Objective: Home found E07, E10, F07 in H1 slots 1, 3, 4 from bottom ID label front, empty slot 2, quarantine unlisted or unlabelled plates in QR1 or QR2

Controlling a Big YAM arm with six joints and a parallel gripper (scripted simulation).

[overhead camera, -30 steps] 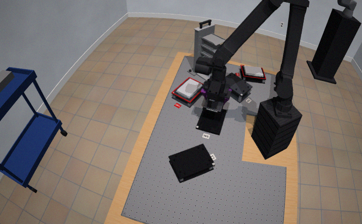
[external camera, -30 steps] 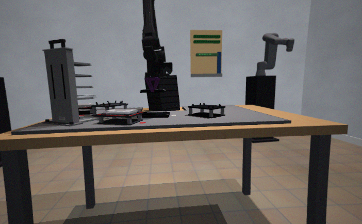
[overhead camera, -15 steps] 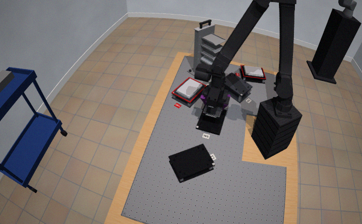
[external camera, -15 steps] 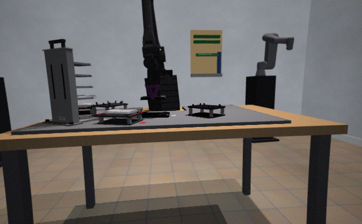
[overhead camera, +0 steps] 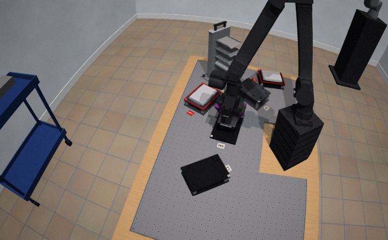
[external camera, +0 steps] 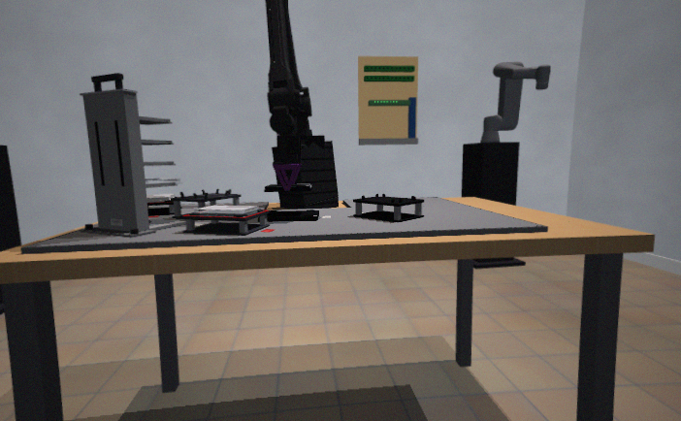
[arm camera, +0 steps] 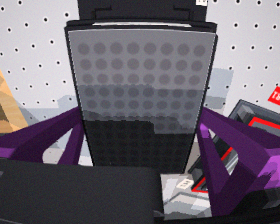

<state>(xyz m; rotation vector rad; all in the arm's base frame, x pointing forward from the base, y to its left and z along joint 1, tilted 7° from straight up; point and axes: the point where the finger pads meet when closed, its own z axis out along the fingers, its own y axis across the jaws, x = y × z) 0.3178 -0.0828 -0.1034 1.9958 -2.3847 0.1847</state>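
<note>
My hand is 10 cm to the right of the N6 deck label, 9 cm above it and 2 cm short of it. Also, from my hand: H1 deck label 25 cm to the right, 9 cm below, 4 cm ahead; then dark plate right at my hand; then red-rimmed quarantine nest 16 cm to the right, 14 cm ahead, 5 cm below.
</note>
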